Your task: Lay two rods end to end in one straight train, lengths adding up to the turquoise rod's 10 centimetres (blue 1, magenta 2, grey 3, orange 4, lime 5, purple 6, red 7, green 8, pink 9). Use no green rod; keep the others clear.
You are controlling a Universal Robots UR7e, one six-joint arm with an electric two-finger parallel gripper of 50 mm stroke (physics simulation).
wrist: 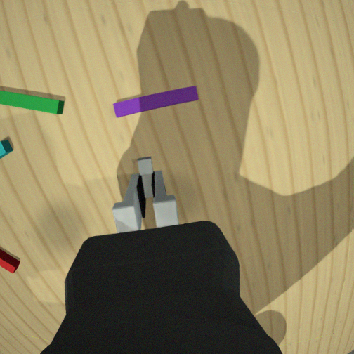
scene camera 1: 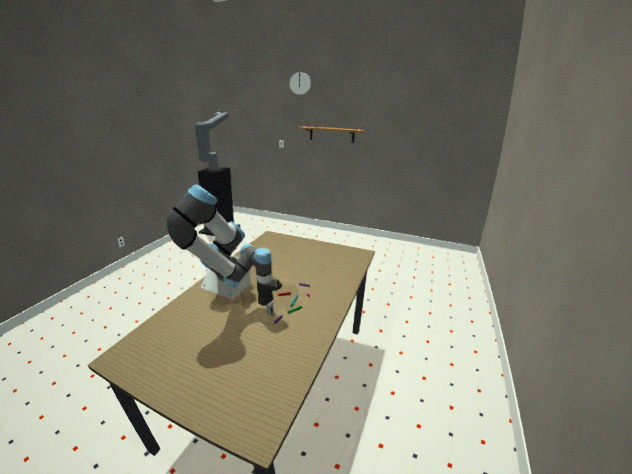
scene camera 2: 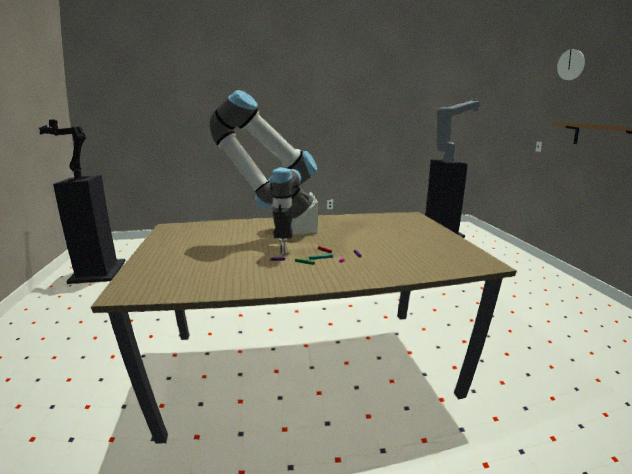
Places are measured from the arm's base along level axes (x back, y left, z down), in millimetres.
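Pixels of known places: gripper, between the fingertips: [scene camera 1: 270, 313] [scene camera 2: 283, 253]; arm's base, origin of its link: [scene camera 2: 302, 208].
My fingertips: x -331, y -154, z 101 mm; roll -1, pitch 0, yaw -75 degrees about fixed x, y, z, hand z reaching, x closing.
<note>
For each thing: its top centre in the pictures, then the offset to it from my fingertips. Level surfaces: height alone.
- red rod, centre of its top: [scene camera 2: 324, 248] [scene camera 1: 284, 293] dx -3, dy +179, dz -7 mm
- turquoise rod, centre of its top: [scene camera 2: 321, 255] [scene camera 1: 294, 299] dx -75, dy +144, dz -7 mm
- green rod, centre of its top: [scene camera 2: 304, 260] [scene camera 1: 294, 308] dx -105, dy +70, dz -7 mm
- second purple rod, centre of its top: [scene camera 2: 357, 252] [scene camera 1: 304, 284] dx -75, dy +302, dz -7 mm
- short magenta rod, centre of its top: [scene camera 2: 341, 259] [scene camera 1: 308, 294] dx -129, dy +214, dz -7 mm
- wooden table, height of its surface: dz +3 mm
My gripper [scene camera 1: 270, 308] [scene camera 2: 282, 247] [wrist: 148, 185] is shut on the short grey rod [wrist: 145, 166], whose far end sticks out beyond the fingertips in the wrist view. The fingers are low at the table; whether the rod touches the wood is unclear. The red rod [scene camera 1: 284, 293] [scene camera 2: 324, 249] [wrist: 8, 261] lies apart from the turquoise rod [scene camera 1: 294, 300] [scene camera 2: 321, 256] [wrist: 5, 148]. The green rod [scene camera 1: 294, 309] [scene camera 2: 304, 261] [wrist: 31, 102] lies near the turquoise one. A purple rod [scene camera 1: 278, 319] [scene camera 2: 277, 258] [wrist: 156, 101] lies just beyond the fingers.
A second purple rod [scene camera 1: 304, 284] [scene camera 2: 357, 253] and a short magenta rod [scene camera 1: 308, 294] [scene camera 2: 342, 260] lie past the turquoise rod, on the side away from my gripper. All the loose rods lie on the wooden table [scene camera 1: 214, 397] [scene camera 2: 214, 285]. The arm's shadow crosses the nearer purple rod.
</note>
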